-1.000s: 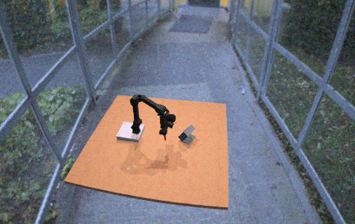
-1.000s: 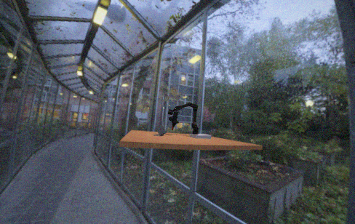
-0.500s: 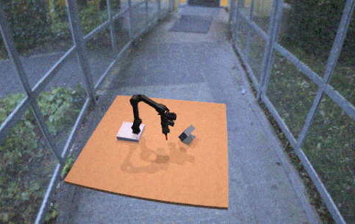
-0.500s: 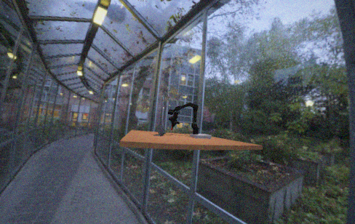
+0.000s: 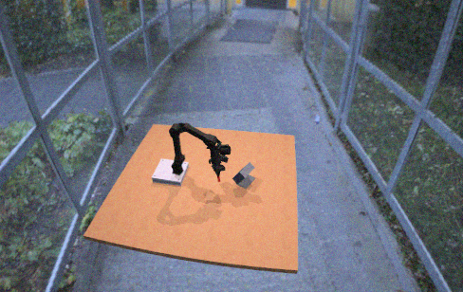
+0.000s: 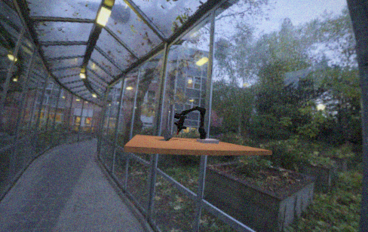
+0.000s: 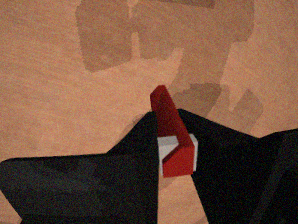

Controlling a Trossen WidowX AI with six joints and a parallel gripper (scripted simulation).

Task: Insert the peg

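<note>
Right now my gripper tip is 130 mm to the right of the grey sloped panel, 130 mm short of it and 40 mm above it. Also, from my gripper tip: red peg 20 mm above.
</note>
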